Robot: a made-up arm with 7 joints. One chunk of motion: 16 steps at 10 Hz.
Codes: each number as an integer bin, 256 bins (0 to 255) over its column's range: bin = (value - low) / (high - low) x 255, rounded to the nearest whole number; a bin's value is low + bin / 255 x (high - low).
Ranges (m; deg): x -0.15..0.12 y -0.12..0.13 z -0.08..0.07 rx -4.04..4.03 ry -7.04..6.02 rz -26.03..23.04
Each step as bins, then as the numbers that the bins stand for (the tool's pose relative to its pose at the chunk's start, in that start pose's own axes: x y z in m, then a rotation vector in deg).
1 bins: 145 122 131 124 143 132
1 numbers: 0.0035 -0.0004 -0.0029 -0.12 0.28 -0.63
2 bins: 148 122 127 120 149 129
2 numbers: 0.0067 -0.0004 -0.0053 -0.24 0.59 -1.21
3 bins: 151 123 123 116 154 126
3 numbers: 0.0099 0.0006 -0.0076 -0.37 0.85 -1.78
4 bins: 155 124 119 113 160 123
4 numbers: 0.0141 0.0016 -0.0100 -0.46 1.15 -2.36
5 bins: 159 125 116 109 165 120
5 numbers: 0.0184 0.0025 -0.0118 -0.59 1.41 -2.94
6 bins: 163 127 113 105 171 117
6 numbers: 0.0226 0.0045 -0.0135 -0.72 1.72 -3.52
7 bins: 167 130 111 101 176 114
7 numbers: 0.0268 0.0075 -0.0147 -0.84 1.97 -4.09
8 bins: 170 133 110 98 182 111
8 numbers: 0.0300 0.0104 -0.0153 -0.94 2.28 -4.67
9 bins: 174 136 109 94 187 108
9 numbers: 0.0342 0.0133 -0.0159 -1.07 2.54 -5.25
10 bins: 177 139 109 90 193 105
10 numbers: 0.0374 0.0163 -0.0159 -1.19 2.84 -5.82
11 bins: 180 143 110 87 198 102
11 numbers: 0.0406 0.0202 -0.0153 -1.29 3.10 -6.40
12 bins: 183 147 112 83 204 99
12 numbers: 0.0438 0.0241 -0.0141 -1.41 3.41 -6.98
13 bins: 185 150 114 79 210 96
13 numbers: 0.0459 0.0271 -0.0129 -1.54 3.72 -7.56
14 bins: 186 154 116 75 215 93
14 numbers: 0.0469 0.0310 -0.0118 -1.67 3.97 -8.13
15 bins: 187 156 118 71 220 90
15 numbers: 0.0480 0.0329 -0.0106 -1.79 4.23 -8.71
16 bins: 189 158 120 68 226 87
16 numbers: 0.0501 0.0349 -0.0094 -1.89 4.53 -9.29
